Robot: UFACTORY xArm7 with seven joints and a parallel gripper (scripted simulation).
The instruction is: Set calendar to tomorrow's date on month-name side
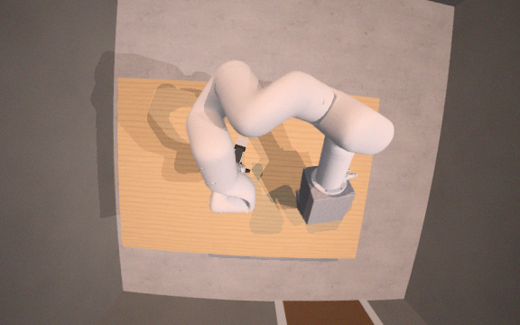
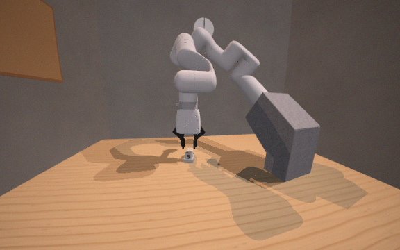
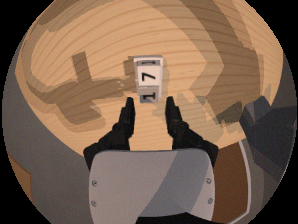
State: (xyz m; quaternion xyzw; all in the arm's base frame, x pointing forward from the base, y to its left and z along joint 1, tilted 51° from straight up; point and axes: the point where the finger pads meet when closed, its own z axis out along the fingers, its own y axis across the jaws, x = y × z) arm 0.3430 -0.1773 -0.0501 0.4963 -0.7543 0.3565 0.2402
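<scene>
My hand is 70 mm above the white calendar tray, 10 mm to the left of it and 10 mm past it.
</scene>
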